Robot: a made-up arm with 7 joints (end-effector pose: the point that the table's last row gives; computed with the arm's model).
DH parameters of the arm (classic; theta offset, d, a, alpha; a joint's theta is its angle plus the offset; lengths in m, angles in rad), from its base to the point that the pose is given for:
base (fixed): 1.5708 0.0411 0 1.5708
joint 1: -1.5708 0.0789 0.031 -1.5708
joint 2: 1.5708 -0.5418 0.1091 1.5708
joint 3: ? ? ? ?
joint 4: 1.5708 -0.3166 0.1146 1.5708
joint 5: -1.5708 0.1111 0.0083 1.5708
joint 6: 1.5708 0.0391 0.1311 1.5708
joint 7: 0 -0.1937 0.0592 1.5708
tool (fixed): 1.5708 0.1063 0 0
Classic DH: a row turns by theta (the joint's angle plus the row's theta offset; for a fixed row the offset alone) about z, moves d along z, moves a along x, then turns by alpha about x.
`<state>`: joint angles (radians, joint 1 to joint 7).
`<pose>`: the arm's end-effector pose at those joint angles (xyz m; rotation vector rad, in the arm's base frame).
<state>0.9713 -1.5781 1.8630 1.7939 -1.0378 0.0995 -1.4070</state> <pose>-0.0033 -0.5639 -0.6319 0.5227 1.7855 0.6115</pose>
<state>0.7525 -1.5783 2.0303 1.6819 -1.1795 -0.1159 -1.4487</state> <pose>-0.0762 -0.6839 -0.5849 0.7099 1.4853 0.5797</pose>
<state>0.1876 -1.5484 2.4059 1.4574 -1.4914 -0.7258 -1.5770</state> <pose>-0.2312 -0.8499 -0.3642 0.9009 0.7009 0.3333</pose>
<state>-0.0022 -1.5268 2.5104 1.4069 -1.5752 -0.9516 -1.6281</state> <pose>-0.2662 -0.8580 -0.2614 0.8747 0.4534 0.2070</pose>
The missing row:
joint 3: -1.5708 -0.0223 0.0035 -1.5708
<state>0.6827 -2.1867 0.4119 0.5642 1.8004 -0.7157 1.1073</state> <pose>-0.2896 -0.6265 -0.6850 -1.3620 -2.1617 -0.4908</pose>
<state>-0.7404 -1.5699 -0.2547 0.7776 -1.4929 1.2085 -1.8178</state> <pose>-0.0306 -0.1453 0.3224 -1.5906 0.8884 -2.3164</pose>
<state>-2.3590 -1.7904 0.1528 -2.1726 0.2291 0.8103 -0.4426</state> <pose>0.1998 0.4162 0.5256 -0.5809 0.6535 0.8162</pose>
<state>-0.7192 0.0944 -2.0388 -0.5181 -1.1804 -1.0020 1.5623</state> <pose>0.1378 -0.2643 -0.0344 0.2730 -2.8819 0.5233</pose>
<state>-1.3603 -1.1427 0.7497 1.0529 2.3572 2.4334 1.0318</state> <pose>0.2832 0.0623 0.6902 1.6617 -0.9653 2.1902</pose>
